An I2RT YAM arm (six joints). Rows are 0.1 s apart.
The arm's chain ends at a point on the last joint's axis. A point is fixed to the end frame.
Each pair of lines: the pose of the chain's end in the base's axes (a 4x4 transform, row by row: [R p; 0 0 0 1], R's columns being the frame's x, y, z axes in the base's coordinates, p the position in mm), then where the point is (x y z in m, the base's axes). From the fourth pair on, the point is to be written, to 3 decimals.
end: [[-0.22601 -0.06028 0.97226 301.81], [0.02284 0.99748 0.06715 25.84], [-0.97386 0.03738 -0.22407 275.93], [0 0 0 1]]
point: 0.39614 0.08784 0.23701
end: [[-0.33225 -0.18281 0.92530 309.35], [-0.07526 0.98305 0.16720 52.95], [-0.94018 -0.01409 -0.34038 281.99], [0 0 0 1]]
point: 0.39016 0.12286 0.22869
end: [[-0.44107 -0.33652 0.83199 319.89], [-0.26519 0.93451 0.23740 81.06], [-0.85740 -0.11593 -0.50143 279.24], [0 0 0 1]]
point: 0.38057 0.15224 0.20502
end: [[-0.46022 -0.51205 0.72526 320.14], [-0.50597 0.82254 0.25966 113.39], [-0.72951 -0.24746 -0.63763 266.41], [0 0 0 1]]
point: 0.360 0.176 0.173
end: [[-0.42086 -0.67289 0.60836 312.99], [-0.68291 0.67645 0.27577 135.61], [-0.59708 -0.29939 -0.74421 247.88], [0 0 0 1]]
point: 0.332 0.189 0.143
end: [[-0.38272 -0.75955 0.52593 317.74], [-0.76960 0.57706 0.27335 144.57], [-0.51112 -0.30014 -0.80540 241.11], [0 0 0 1]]
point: 0.324 0.191 0.131
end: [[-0.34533 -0.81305 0.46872 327.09], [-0.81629 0.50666 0.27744 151.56], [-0.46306 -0.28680 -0.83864 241.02], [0 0 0 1]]
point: 0.325 0.194 0.129
